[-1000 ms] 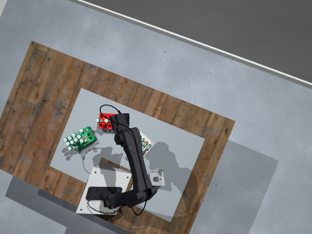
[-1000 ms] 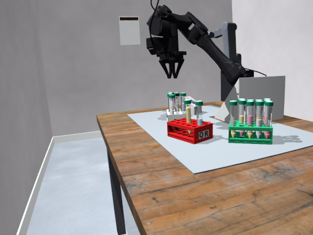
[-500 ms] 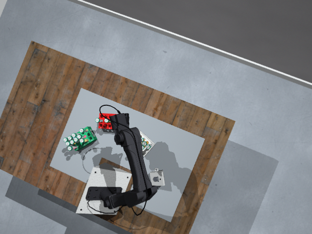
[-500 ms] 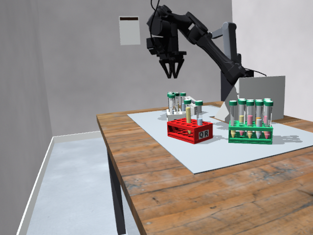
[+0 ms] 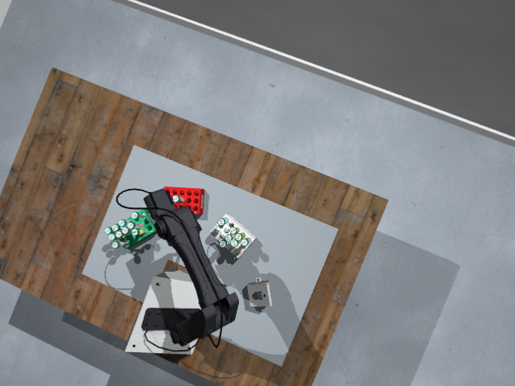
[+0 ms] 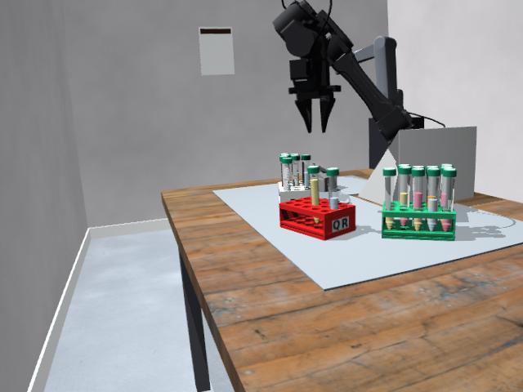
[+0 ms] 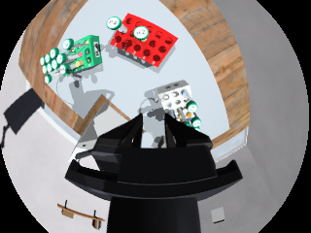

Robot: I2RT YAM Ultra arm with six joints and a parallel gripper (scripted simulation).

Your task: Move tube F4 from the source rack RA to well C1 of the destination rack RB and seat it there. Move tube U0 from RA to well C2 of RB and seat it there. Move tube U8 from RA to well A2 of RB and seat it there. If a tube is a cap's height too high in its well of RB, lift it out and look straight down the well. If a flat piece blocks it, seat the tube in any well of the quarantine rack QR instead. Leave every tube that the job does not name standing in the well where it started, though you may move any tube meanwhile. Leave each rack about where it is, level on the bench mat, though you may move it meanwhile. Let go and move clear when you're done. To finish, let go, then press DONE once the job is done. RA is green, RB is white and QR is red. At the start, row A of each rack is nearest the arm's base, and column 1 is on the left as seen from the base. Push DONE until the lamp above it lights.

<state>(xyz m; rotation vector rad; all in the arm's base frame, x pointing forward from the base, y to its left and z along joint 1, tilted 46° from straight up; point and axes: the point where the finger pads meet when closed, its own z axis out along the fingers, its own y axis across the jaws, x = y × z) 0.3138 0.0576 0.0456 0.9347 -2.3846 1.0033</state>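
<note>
The tube with yellow filling is 70 mm ahead of my hand, 90 mm to the left of it and 130 mm below it. Also, from my hand: red rack QR 60 mm ahead, 90 mm to the left, 170 mm below; tube 50 mm ahead, 140 mm to the left, 130 mm below; white rack RB 110 mm to the right, 170 mm below.
</note>
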